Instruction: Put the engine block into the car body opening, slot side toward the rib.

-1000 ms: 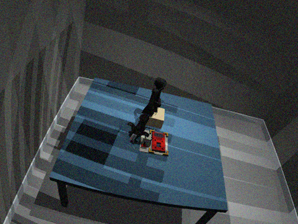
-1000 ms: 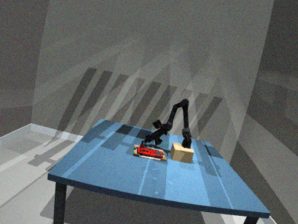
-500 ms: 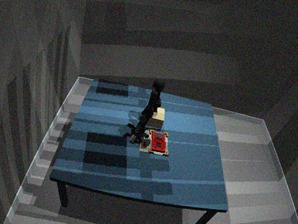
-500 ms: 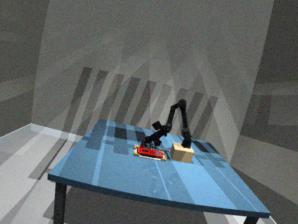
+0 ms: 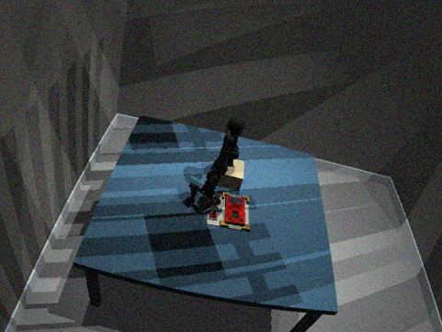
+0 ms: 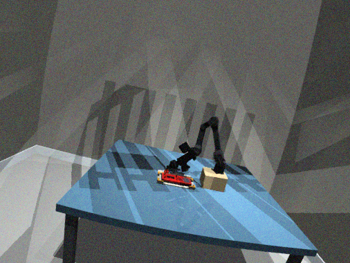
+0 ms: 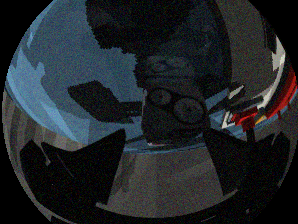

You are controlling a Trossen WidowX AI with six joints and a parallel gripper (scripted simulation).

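Now: gripper tip 2 cm past the engine block, 2 cm to the right of it and 1 cm above it.
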